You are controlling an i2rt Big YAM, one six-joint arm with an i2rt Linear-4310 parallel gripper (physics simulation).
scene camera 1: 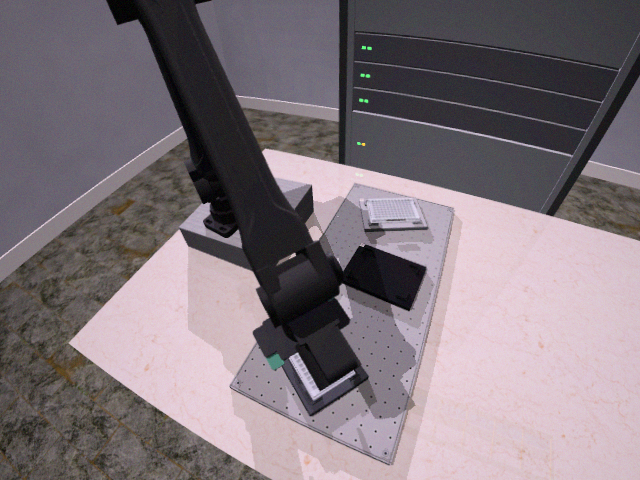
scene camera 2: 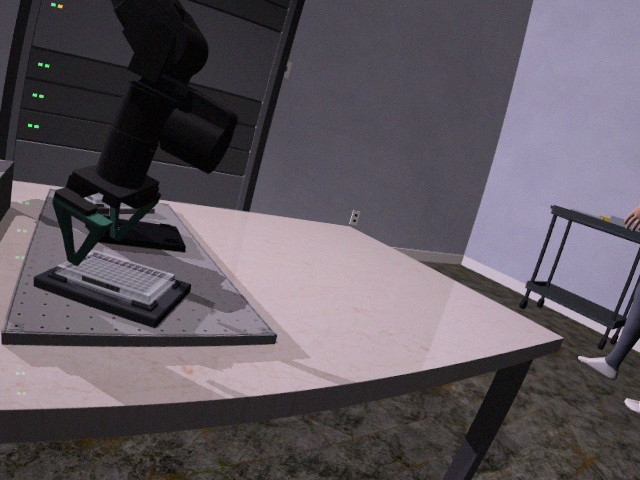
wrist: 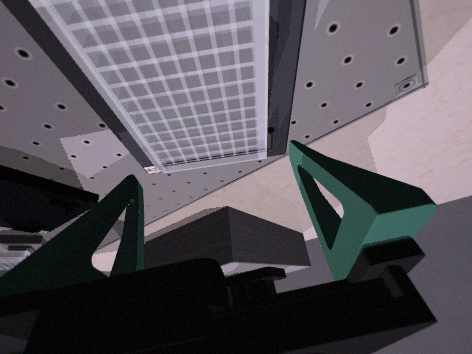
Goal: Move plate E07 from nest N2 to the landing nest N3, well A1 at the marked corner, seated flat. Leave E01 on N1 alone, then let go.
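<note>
A clear, gridded plate lies in a dark nest at the near end. A black nest in the middle carries no plate. A second plate sits on a grey nest at the far end. No plate or nest names are readable. My gripper is open and empty, low above the near plate, with its fingertips spread wide. In scene camera 1 the arm hides part of that plate and most of the fingers.
The nests stand on a perforated metal board on the pale table. A grey block stands by the arm's base. A dark rack stands behind the table, and a cart is at the right.
</note>
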